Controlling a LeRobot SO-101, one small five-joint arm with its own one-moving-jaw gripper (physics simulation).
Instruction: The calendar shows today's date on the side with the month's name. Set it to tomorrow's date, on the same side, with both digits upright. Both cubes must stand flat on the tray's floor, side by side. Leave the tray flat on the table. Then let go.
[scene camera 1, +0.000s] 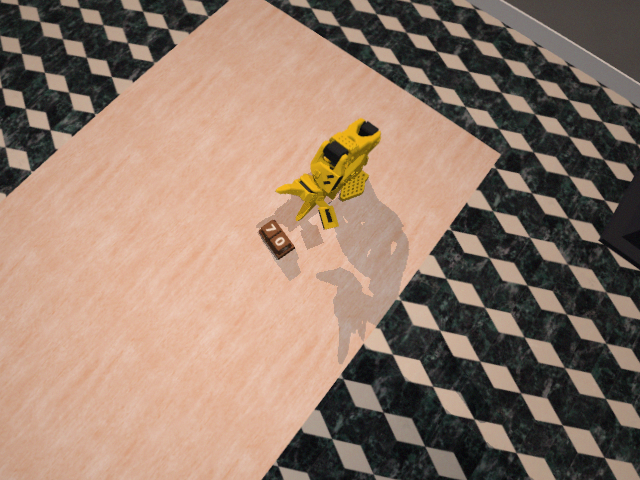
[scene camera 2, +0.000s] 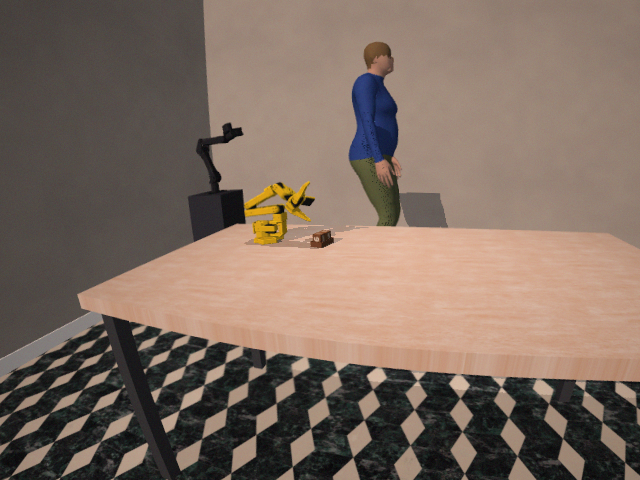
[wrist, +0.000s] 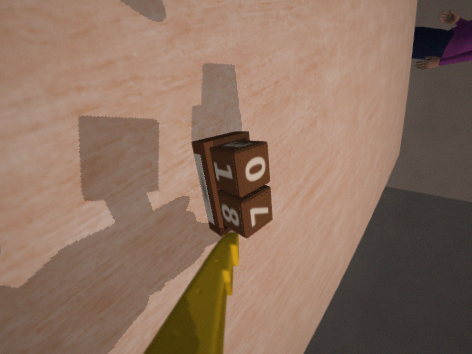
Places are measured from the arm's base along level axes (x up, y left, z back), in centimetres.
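Pixels of known places: hand, its tool point: (scene camera 1: 297, 219) (scene camera 2: 309, 219) (wrist: 238, 244); arm's base, origin of its link: (scene camera 1: 338, 186) (scene camera 2: 274, 240).
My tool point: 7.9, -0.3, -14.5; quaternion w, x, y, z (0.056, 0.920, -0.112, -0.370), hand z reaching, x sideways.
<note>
For each thing: its top centre in the pictures, then the offset to it from my tool point, as dx, dy, dz. Level surfaces: height alone.
- upper cube, centre of its top: (wrist: 255, 168) (scene camera 1: 280, 241) -3.7, -0.5, -5.2
- tray's pale strip, centre of its top: (wrist: 235, 184) (scene camera 1: 276, 238) (scene camera 2: 322, 239) -6.2, -2.2, -4.8
- lower cube, centre of its top: (wrist: 259, 212) (scene camera 1: 270, 228) (scene camera 2: 318, 233) -3.7, -3.9, -4.3
- wooden table, height of its surface: dx -7.9
The brown tray (scene camera 1: 285, 254) (scene camera 2: 314, 244) (wrist: 199, 146) lies flat on the table. Two brown cubes stand in it side by side, apparently flat. In the wrist view, the upper cube (scene camera 1: 279, 241) (wrist: 253, 169) has 0 on top and 1 on the side above the tray's pale strip (wrist: 204, 187). The lower cube (scene camera 1: 270, 228) (wrist: 258, 212) has 7 on top and 8 on that side. From that side they read 18, both upright. The strip's lettering is too oblique to read. My gripper (scene camera 1: 289, 204) (scene camera 2: 309, 201) is fully open and empty, raised above the table on the arm's side of the tray, clear of the cubes.
The yellow arm (scene camera 1: 341, 160) (scene camera 2: 268, 227) stands on the wooden table (scene camera 1: 155, 258) (scene camera 2: 413, 289). Its shadows fall around the tray. A person (scene camera 2: 374, 118) stands behind the table, and a black arm (scene camera 2: 209, 157) stands on a dark pedestal (scene camera 2: 216, 214) at the back left.
</note>
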